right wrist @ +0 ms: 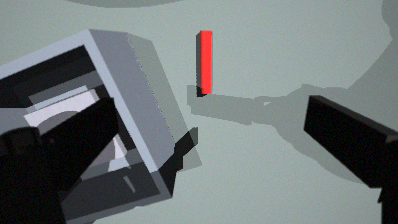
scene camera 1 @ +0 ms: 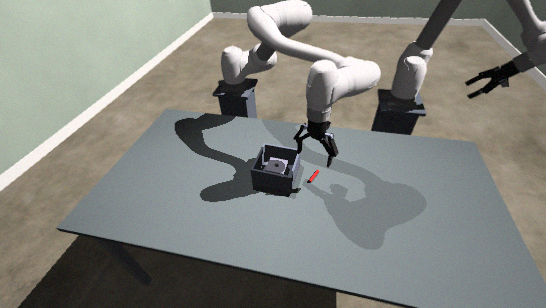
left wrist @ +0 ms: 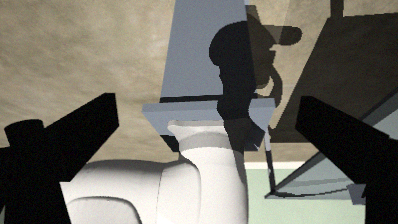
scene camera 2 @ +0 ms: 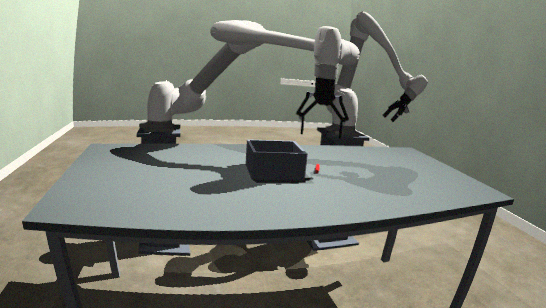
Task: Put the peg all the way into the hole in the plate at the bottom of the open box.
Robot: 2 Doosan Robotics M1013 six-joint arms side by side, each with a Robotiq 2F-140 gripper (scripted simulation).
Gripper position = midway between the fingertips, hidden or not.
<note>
I see my left gripper point(scene camera 1: 467, 90), my right gripper point(scene camera 2: 320, 135), a dark box point(scene camera 2: 265, 159) and a pale plate point(right wrist: 46, 118).
The dark box also shows in the right wrist view point(right wrist: 72, 65) and in scene camera 1 point(scene camera 1: 259, 176). My left gripper also shows in the left wrist view point(left wrist: 208, 111). My right gripper is seen too in the right wrist view point(right wrist: 211, 114) and in scene camera 1 point(scene camera 1: 313, 158). Scene camera 2 misses the pale plate, which is hidden by the dark box.
</note>
